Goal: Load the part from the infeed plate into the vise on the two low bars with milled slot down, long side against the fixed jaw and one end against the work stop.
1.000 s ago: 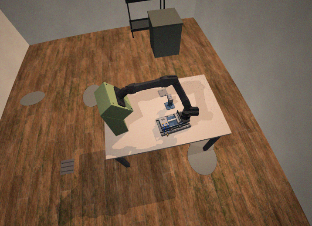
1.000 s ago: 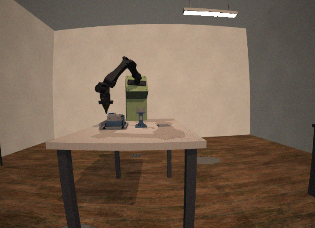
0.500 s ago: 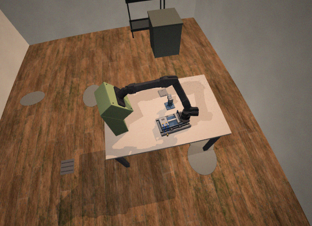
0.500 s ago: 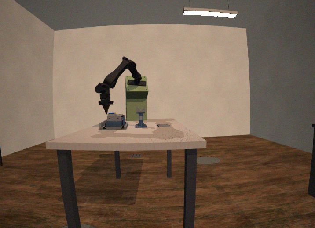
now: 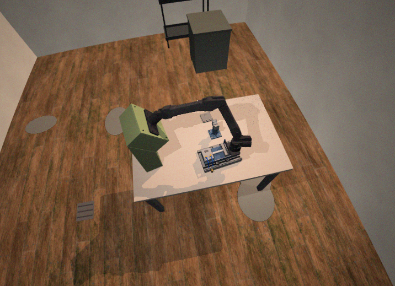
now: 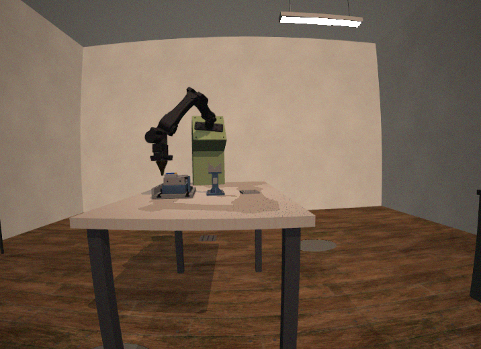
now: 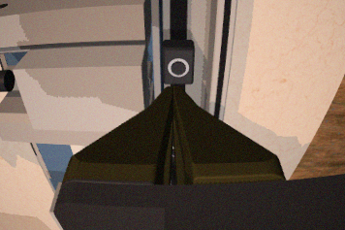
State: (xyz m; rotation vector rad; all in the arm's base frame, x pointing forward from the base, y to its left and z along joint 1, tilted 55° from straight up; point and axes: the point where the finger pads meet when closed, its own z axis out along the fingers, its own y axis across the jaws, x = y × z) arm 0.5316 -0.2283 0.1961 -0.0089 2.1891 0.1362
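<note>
Right now the part is 40 mm to the left of my hand and 20 mm below it. Also, from my hand: moving jaw: 40 mm behind, 60 mm to the left, 30 mm below; dark work stop rod: 10 mm behind, 110 mm to the left, 20 mm below; grey jaw: 30 mm ahead, 70 mm to the left, 30 mm below.
</note>
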